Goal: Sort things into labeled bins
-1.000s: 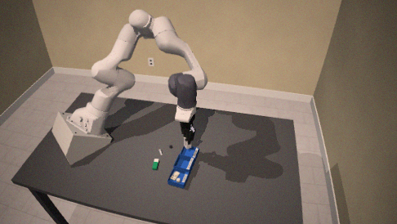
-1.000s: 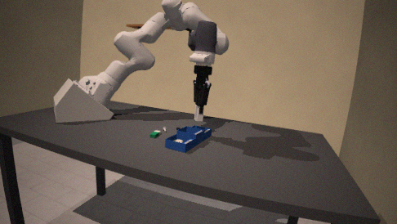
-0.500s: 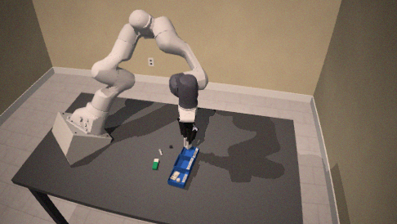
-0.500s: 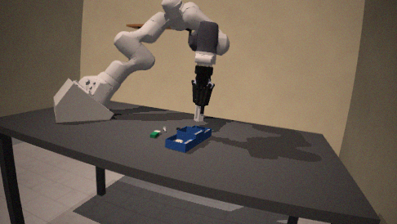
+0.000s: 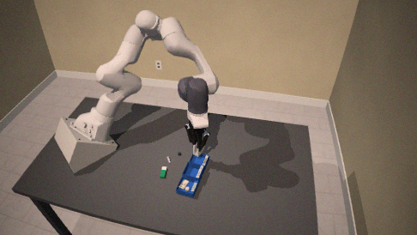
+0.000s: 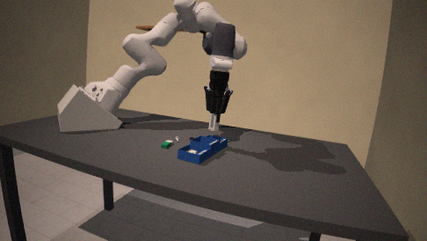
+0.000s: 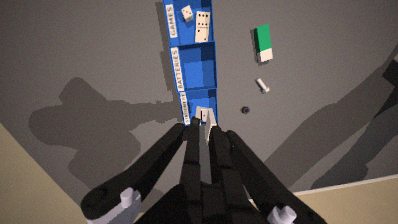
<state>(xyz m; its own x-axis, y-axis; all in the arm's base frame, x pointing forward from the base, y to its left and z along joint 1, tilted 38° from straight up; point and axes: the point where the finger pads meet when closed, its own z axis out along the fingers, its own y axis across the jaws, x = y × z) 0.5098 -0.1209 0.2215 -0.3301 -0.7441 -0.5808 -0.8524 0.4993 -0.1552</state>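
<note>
The eraser lies 150 mm behind my hand, 100 mm to the right of it and 100 mm below it. Also, from my hand: white bolt 150 mm behind, 10 mm to the right, 100 mm below; dark round thing 110 mm behind, 40 mm to the left, 100 mm below; pale grey piece 30 mm below.
</note>
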